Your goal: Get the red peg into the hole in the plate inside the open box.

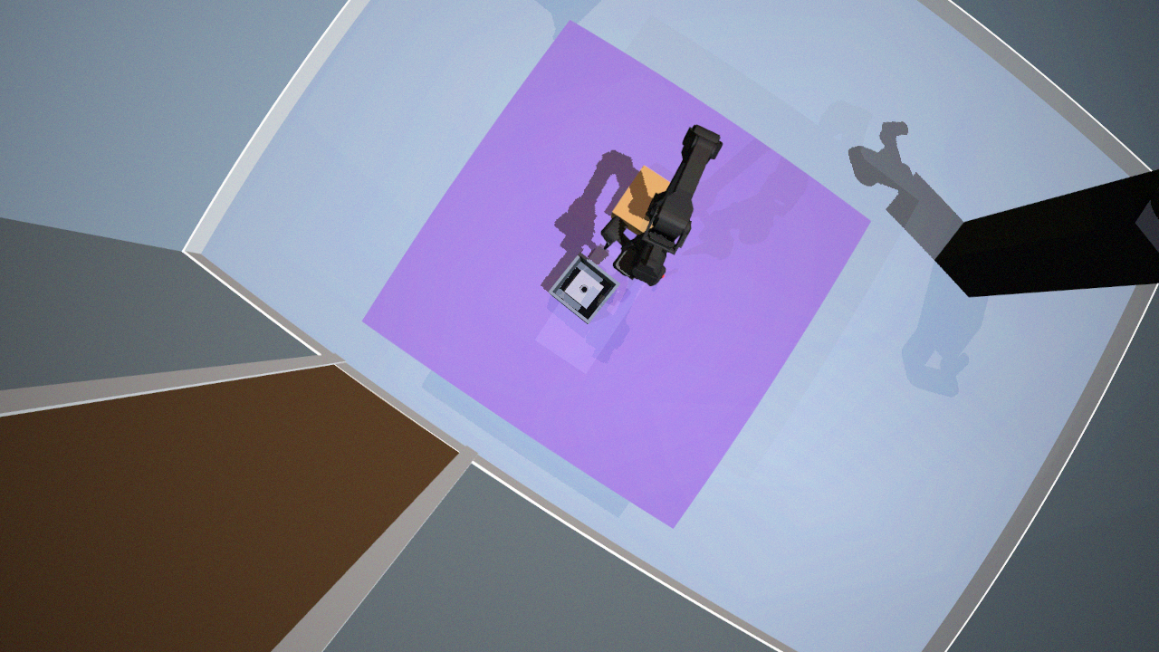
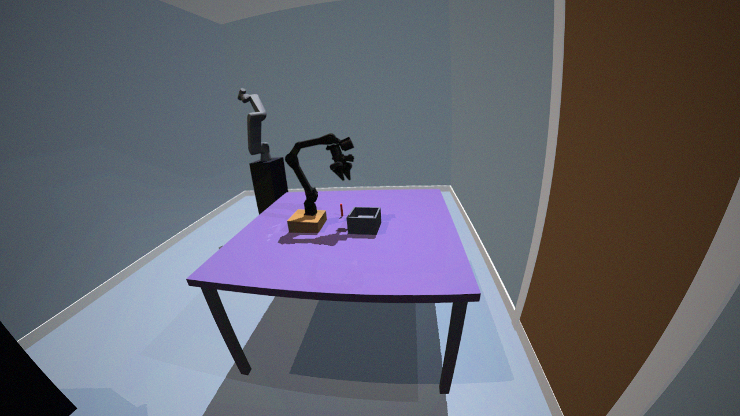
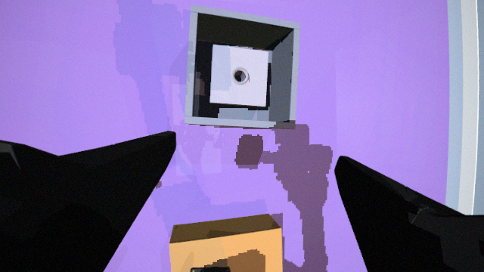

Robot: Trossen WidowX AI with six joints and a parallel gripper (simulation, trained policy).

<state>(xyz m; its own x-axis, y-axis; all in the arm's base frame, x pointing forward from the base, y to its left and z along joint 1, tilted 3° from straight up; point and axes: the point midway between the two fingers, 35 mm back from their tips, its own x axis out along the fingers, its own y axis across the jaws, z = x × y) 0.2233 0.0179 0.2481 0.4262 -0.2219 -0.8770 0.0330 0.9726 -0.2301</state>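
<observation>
My gripper tip is now 23 cm above the red peg, 13 cm to the right of it and 10 cm past it. From my gripper tip the other things lie so: dark box 25 cm below, 10 cm ahead, 3 cm to the right.
</observation>
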